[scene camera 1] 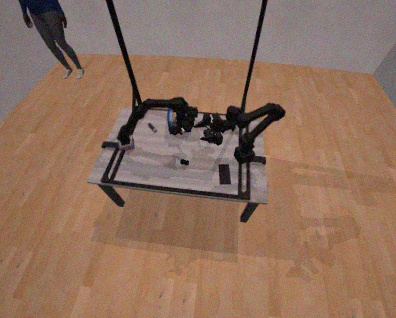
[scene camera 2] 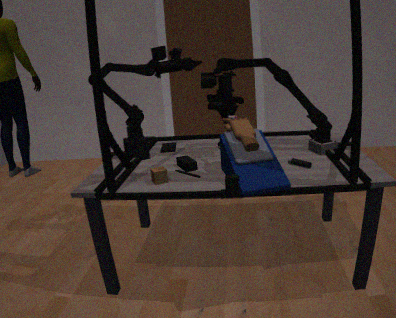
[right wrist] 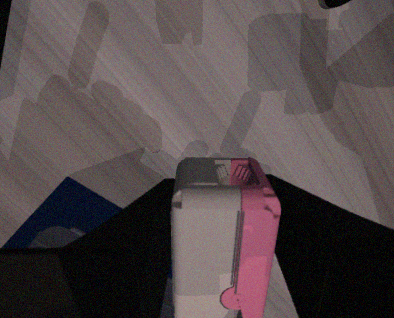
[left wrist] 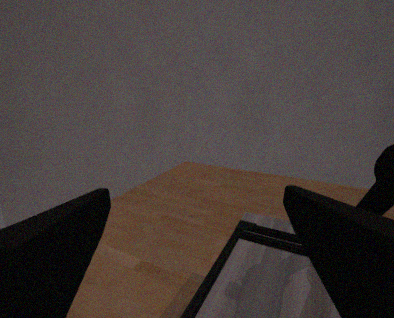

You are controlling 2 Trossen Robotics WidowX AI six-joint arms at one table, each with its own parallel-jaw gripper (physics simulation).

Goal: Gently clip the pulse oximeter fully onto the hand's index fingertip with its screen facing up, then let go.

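Places are measured from the left arm's base along level axes (x down, y ahead, z right), in metres.
Pixels of known places: left gripper, fingertip midpoint: (scene camera 1: 197, 132) (scene camera 2: 198, 62) (left wrist: 198, 196); right gripper, fingertip midpoint: (scene camera 1: 182, 133) (right wrist: 217, 187); left arm's base, origin of the base link: (scene camera 1: 245, 150) (scene camera 2: 135, 138); right arm's base, origin of the base link: (scene camera 1: 125, 141) (scene camera 2: 323, 140).
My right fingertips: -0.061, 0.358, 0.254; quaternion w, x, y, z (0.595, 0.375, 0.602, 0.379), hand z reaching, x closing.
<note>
Ahead of a thing's pixels: the offset from my right fingertips to its top centre, as dx, dy, dz. "spot": to the spot under its first point.
The pulse oximeter {-0.032, +0.006, +0.013} (right wrist: 207, 240) (scene camera 2: 232, 117), white with a pink side, is between the fingers of my right gripper (right wrist: 217, 187) (scene camera 2: 230, 114). In the right wrist view its white and pink halves stand side by side. The tan hand {spot: -0.006, -0.044, +0.207} (scene camera 2: 243, 131) lies on a grey pad on the blue wedge (scene camera 2: 267, 177) (right wrist: 70, 202). In scene camera 2 the oximeter is close to the hand's fingers; whether a fingertip is inside it cannot be told. The screen does not show clearly. My left gripper (scene camera 2: 198, 63) (left wrist: 198, 196) is open and empty, raised to the left of the right gripper in scene camera 2.
A black box {+0.121, -0.210, +0.017} (scene camera 2: 187, 163), a pen {+0.147, -0.241, +0.097} (scene camera 2: 188, 173) and a wooden block {+0.106, -0.356, +0.112} (scene camera 2: 159, 175) lie left of the wedge in scene camera 2. A dark cylinder {+0.128, +0.177, +0.275} (scene camera 2: 300, 163) (scene camera 1: 152, 127) lies to its right. A dark flat slab {+0.148, -0.177, -0.322} (scene camera 1: 225, 174) (scene camera 2: 168, 147) lies near the left arm's base.
</note>
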